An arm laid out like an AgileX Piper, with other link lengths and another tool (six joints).
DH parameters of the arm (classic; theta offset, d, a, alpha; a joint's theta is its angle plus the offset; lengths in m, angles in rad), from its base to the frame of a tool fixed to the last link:
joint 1: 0 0.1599 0 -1.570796
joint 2: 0.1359 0 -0.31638 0
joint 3: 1.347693 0 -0.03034 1.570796
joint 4: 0 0.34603 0 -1.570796
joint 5: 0 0 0 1.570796
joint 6: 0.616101 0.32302 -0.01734 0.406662
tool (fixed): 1.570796 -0.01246 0 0
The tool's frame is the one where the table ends.
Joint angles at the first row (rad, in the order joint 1, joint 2, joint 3, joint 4, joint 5, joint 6):
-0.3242 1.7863 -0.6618 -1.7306 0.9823 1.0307
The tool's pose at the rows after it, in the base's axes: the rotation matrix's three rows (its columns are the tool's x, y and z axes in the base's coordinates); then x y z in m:
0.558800, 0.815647, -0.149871; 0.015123, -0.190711, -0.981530; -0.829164, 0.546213, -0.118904; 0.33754, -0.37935, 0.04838
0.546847, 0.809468, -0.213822; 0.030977, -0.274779, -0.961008; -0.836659, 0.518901, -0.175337; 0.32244, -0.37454, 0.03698
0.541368, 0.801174, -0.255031; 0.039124, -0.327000, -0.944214; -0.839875, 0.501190, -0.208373; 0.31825, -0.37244, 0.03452
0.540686, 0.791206, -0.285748; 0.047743, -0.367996, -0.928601; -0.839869, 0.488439, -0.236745; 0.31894, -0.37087, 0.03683
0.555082, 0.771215, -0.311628; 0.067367, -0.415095, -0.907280; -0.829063, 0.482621, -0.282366; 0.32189, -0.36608, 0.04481
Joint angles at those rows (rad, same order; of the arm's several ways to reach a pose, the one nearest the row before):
-0.3242 1.7728 -0.6618 -1.6723 0.9729 0.9943
-0.3242 1.7658 -0.6803 -1.5493 0.9594 0.9217
-0.3242 1.7642 -0.7131 -1.4590 0.9594 0.8557
-0.3242 1.7595 -0.7528 -1.3766 0.9639 0.7868
-0.3242 1.7324 -0.7960 -1.2716 0.9656 0.6991

